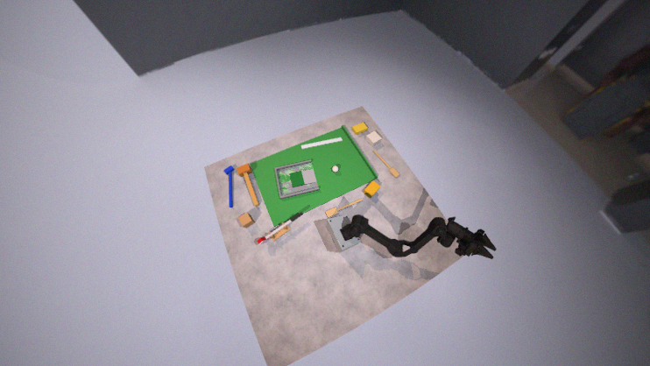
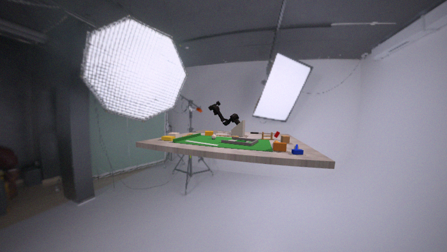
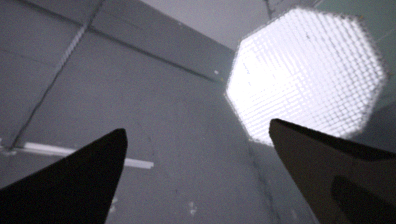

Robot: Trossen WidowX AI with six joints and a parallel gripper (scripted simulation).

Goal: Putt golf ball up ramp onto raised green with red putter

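Right now the red putter is 790 mm to the left of my gripper tip, 550 mm ahead of it and 350 mm below it. From my gripper tip the other things lie so: green mat: 850 mm ahead, 470 mm to the left, 410 mm below; golf ball: 790 mm ahead, 390 mm below, 330 mm to the left; wooden frame: 800 mm to the left, 550 mm ahead, 380 mm below.
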